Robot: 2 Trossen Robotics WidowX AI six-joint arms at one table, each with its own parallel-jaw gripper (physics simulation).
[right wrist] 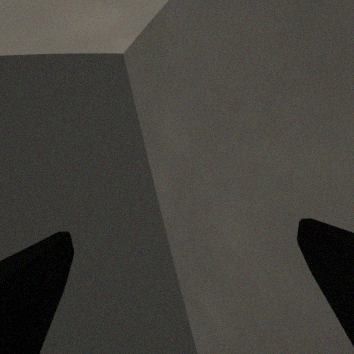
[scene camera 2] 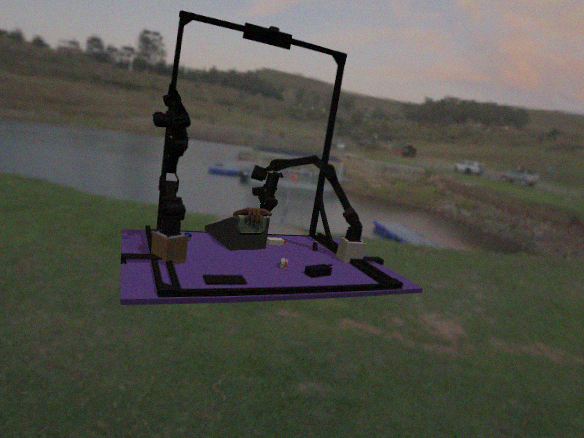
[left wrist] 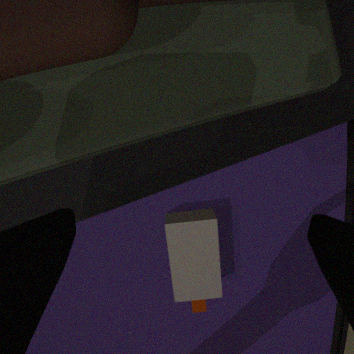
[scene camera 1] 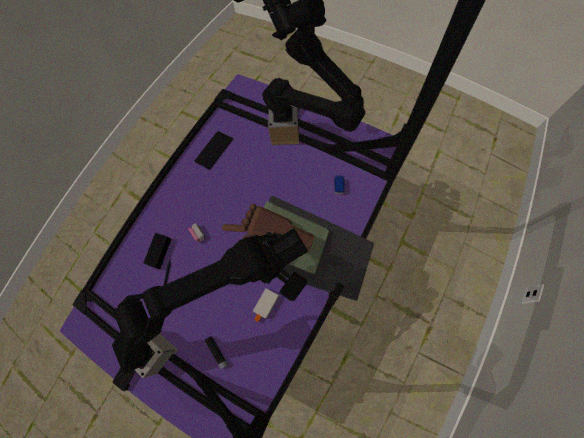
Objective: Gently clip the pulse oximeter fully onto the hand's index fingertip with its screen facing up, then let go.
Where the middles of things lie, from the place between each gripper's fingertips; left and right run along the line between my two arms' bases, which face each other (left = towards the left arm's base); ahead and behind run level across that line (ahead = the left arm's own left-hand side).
Right now the pad [scene camera 1: 309, 262] is 520 mm below my right hand, 430 mm to the left of it and 290 mm behind it. Round my right hand: dark grey block [scene camera 1: 345, 258] (610 mm below, 420 mm to the left, 350 mm behind).
My left gripper is now 1 cm short of the pad, 10 cm to the left of it and 3 cm above it. The rest, counted from my left hand: dark grey block (5 cm behind, 11 cm to the right, 11 cm below).
